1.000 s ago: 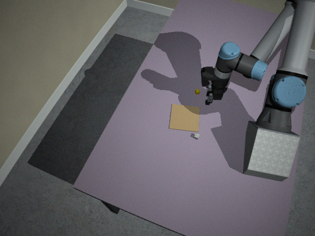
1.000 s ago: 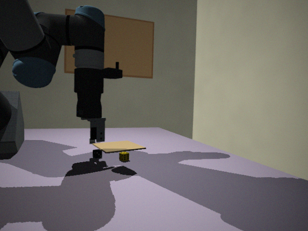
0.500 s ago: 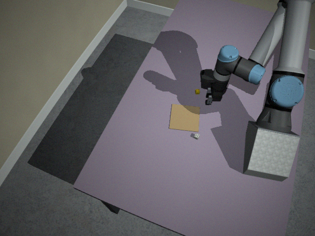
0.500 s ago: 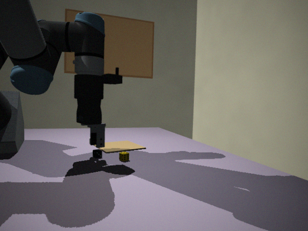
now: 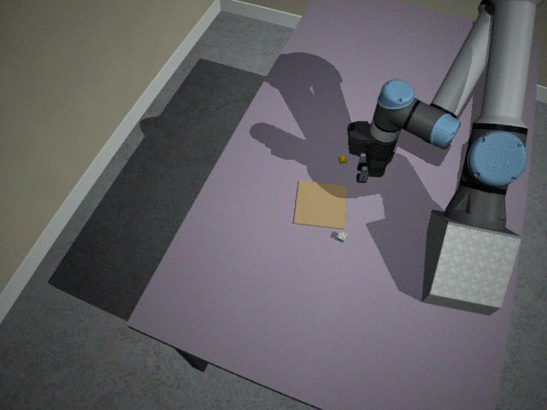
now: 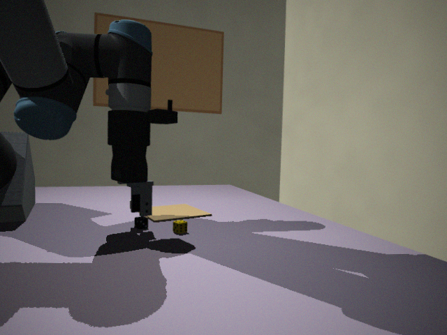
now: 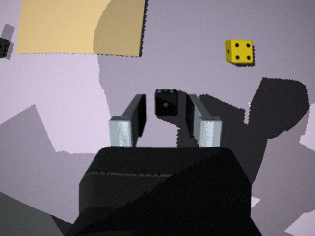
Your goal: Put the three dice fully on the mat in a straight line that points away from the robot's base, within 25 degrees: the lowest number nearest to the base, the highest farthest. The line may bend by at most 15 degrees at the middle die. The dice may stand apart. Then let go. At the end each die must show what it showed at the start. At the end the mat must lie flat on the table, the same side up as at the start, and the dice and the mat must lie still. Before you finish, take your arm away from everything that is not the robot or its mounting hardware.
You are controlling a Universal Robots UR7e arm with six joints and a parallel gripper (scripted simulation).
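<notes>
My hand is 4 cm above the black die. From my hand the other things lie so: white die: 20 cm to the left, 4 cm below, 2 cm ahead; tan mat: 11 cm to the left, 10 cm ahead, 4 cm below; yellow die: 6 cm ahead, 5 cm to the right, 4 cm below.
</notes>
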